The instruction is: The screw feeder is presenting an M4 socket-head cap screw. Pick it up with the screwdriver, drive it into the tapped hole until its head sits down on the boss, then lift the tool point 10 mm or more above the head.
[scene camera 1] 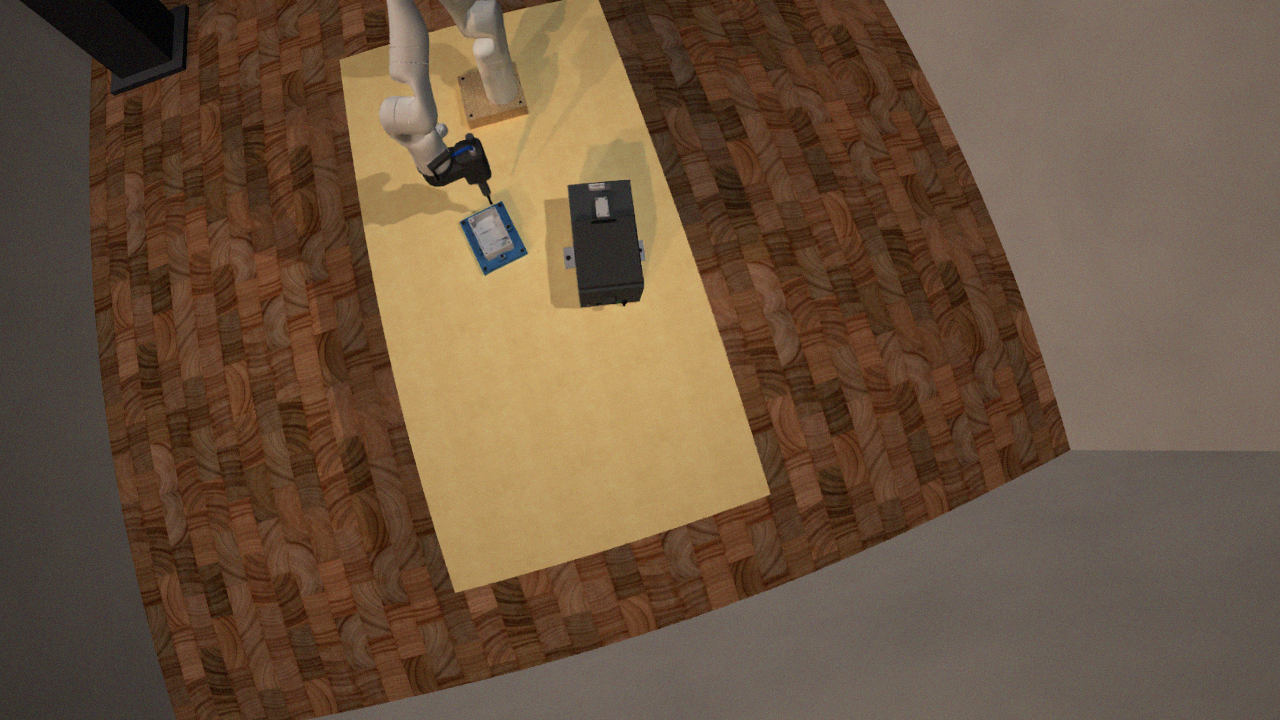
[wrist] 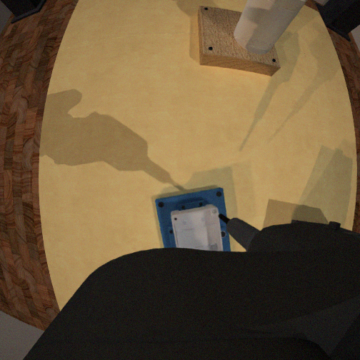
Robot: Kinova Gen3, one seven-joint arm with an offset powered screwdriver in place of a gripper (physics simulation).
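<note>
The black screwdriver (scene camera 1: 490,202) (wrist: 220,215) has no fingers. Its thin bit points down close to a corner of the pale part; in the wrist view it is just right of a small round spot at that corner. The gap in height is hard to judge, and no screw can be made out on the bit. The pale part (scene camera 1: 490,232) (wrist: 194,231) lies on a blue fixture plate (scene camera 1: 494,265) (wrist: 165,213). Whether the round spot is a screw head or the hole is too small to tell. The dark screw feeder (scene camera 1: 605,255) stands right of the plate in the scene view; no screw is discernible on it.
The arm's wooden base block (scene camera 1: 494,112) (wrist: 220,37) stands behind the fixture on the yellow mat (scene camera 1: 572,402) (wrist: 115,75). The feeder has small side brackets and a pale piece (scene camera 1: 601,206) on its top. A dark post (scene camera 1: 147,53) stands at the far left.
</note>
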